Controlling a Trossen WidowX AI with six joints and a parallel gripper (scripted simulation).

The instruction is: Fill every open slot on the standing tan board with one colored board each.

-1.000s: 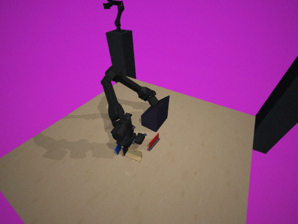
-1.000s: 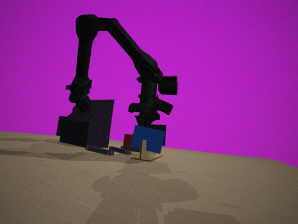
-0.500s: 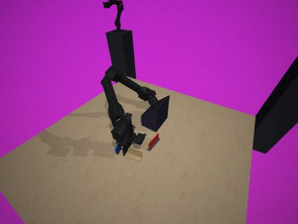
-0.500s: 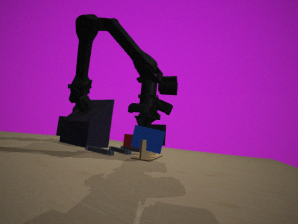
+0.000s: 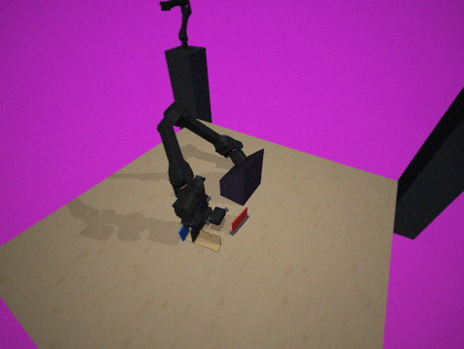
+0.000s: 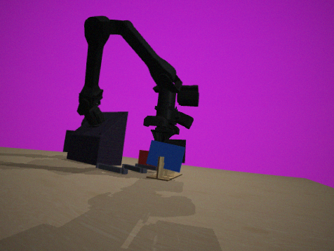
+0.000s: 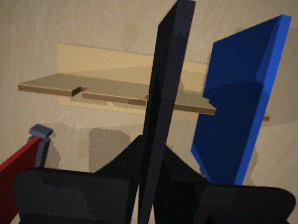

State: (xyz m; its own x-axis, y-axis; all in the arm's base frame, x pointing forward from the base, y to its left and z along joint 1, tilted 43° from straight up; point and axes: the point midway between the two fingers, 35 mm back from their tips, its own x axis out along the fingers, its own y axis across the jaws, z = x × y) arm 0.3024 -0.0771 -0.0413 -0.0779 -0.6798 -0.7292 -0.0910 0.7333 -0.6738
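Right now my gripper tip is 30 mm short of the black board. Also, from my gripper tip: blue board (30 mm ahead, 50 mm to the right, 10 mm below); red board (100 mm behind, 120 mm to the left, 40 mm below); tan board (30 mm ahead, 40 mm below).
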